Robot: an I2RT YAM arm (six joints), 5 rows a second.
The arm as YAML. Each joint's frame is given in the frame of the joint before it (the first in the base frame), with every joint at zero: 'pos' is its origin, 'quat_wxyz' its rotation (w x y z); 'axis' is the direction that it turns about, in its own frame. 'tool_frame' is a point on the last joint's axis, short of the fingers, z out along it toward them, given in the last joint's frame.
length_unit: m
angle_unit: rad
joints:
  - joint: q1
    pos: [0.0, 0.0, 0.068]
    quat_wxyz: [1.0, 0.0, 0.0, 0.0]
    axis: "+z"
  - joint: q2
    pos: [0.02, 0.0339, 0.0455]
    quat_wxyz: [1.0, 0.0, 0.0, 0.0]
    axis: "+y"
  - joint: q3
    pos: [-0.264, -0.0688, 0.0]
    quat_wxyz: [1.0, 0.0, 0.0, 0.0]
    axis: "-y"
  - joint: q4
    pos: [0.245, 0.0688, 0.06]
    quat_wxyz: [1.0, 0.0, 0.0, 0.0]
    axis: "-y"
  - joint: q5
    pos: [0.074, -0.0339, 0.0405]
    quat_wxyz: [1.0, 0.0, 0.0, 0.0]
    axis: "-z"
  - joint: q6
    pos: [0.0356, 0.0, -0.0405]
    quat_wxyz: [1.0, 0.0, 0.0, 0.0]
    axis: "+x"
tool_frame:
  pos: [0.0, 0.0, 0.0]
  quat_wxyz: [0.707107, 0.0, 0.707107, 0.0]
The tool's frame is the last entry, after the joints.
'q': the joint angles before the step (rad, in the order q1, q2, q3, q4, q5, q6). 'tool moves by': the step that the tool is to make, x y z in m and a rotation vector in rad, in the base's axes. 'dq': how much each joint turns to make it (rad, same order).
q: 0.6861, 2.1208, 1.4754, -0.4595, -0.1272, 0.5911
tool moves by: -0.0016, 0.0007, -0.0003, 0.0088, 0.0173, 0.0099
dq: 0.0020, 0.0001, 0.0000, -0.0077, -0.0194, 0.0008
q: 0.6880, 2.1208, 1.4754, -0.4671, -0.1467, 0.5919
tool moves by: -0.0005, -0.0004, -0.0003, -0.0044, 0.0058, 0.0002
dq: 0.0000, 0.0002, 0.0005, -0.0076, -0.0003, -0.0001
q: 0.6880, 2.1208, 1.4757, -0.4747, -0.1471, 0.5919
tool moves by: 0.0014, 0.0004, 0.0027, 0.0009, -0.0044, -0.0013
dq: -0.0012, -0.0004, 0.0102, -0.0068, 0.0019, -0.0008
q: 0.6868, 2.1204, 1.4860, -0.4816, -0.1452, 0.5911
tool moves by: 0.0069, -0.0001, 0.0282, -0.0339, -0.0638, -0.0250
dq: -0.0046, -0.0261, 0.0733, -0.0727, 0.0687, -0.0119
